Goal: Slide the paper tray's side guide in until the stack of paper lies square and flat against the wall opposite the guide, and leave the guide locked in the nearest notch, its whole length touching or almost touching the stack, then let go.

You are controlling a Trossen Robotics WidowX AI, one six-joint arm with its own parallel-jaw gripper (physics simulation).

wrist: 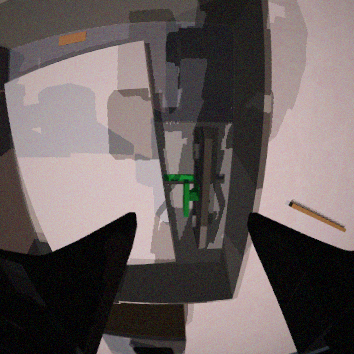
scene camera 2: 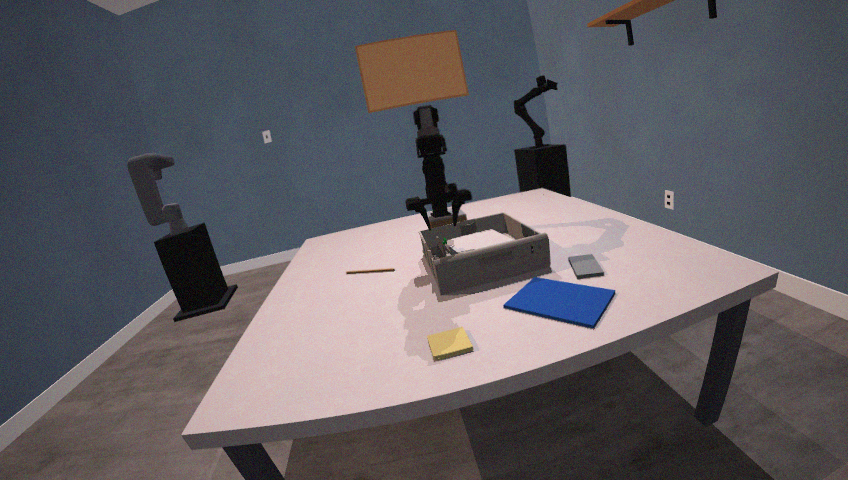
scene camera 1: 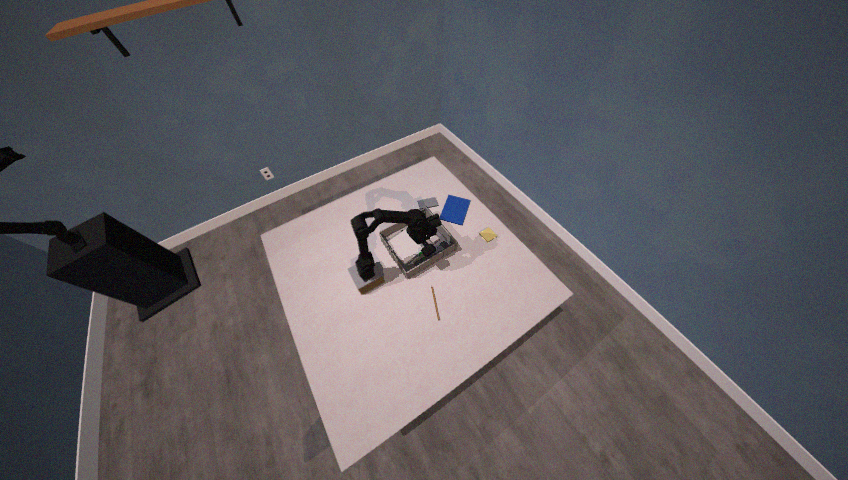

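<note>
The grey paper tray stands on the table. The white paper stack lies in it, on the left in the wrist view. It looks slightly turned: its right edge slants away from the guide toward the top of the wrist view. The upright dark side guide, with a green lever, stands right of the stack, with a gap between them that widens toward the top. My gripper is open and empty, its fingertips above the tray's near end. Notch engagement cannot be seen.
A pencil lies beside the tray. A blue book, a grey flat block and a yellow pad lie beyond it. The tray walls surround the guide.
</note>
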